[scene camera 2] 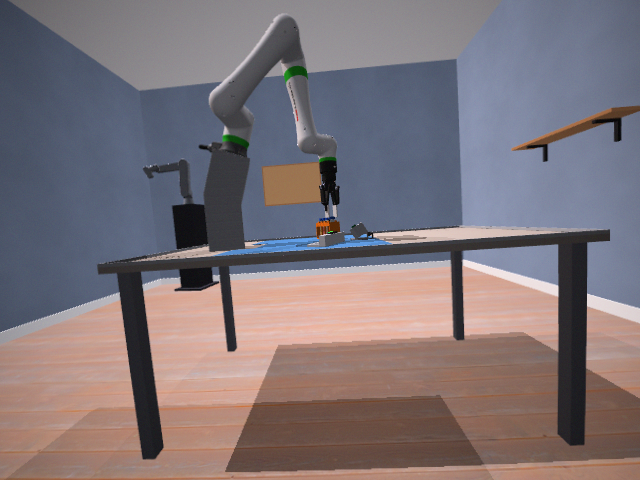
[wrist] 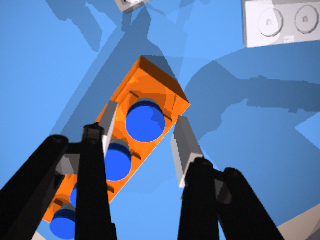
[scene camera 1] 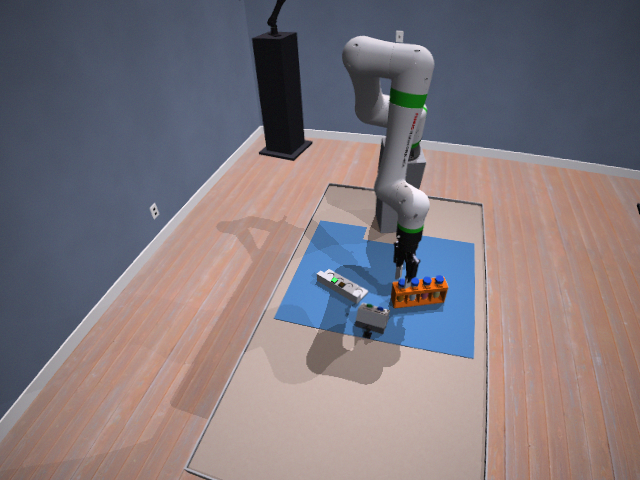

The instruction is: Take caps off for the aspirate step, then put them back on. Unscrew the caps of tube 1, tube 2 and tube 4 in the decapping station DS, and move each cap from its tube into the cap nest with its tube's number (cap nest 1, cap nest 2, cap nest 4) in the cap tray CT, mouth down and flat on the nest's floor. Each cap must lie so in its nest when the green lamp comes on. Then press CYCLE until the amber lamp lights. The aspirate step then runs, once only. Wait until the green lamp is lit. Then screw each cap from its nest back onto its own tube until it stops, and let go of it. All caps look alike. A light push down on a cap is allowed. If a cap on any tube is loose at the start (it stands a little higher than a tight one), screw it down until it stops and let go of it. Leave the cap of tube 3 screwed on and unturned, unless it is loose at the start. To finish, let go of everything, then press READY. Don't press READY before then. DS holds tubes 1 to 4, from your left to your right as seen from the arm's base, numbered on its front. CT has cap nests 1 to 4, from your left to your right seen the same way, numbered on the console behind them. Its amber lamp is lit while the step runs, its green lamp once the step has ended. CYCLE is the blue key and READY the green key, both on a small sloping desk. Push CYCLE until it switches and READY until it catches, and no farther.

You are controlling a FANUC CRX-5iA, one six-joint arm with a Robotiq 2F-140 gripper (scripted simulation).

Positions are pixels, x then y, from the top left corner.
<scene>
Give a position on a blue cap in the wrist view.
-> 145,122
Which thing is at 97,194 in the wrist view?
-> My gripper.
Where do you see a blue cap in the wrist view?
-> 118,160
</scene>
